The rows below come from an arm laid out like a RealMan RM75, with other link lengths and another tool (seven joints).
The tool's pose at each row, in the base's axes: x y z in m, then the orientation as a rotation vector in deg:
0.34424, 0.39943, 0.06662, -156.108, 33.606, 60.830
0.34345, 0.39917, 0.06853, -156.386, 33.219, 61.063
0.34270, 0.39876, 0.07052, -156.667, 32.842, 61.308
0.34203, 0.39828, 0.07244, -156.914, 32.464, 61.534
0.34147, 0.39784, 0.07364, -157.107, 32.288, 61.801
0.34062, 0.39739, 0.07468, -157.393, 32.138, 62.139
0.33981, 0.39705, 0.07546, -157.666, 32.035, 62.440
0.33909, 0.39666, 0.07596, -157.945, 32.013, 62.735
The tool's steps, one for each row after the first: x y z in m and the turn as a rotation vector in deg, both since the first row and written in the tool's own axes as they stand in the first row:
-0.00175, 0.00055, -0.00099, -0.363, -0.048, -0.171
-0.00347, 0.00122, -0.00211, -0.734, -0.099, -0.332
-0.00508, 0.00193, -0.00325, -1.069, -0.154, -0.502
-0.00614, 0.00255, -0.00391, -1.362, -0.234, -0.538
-0.00728, 0.00331, -0.00428, -1.763, -0.312, -0.526
-0.00825, 0.00395, -0.00445, -2.133, -0.371, -0.492
-0.00895, 0.00460, -0.00449, -2.499, -0.416, -0.403

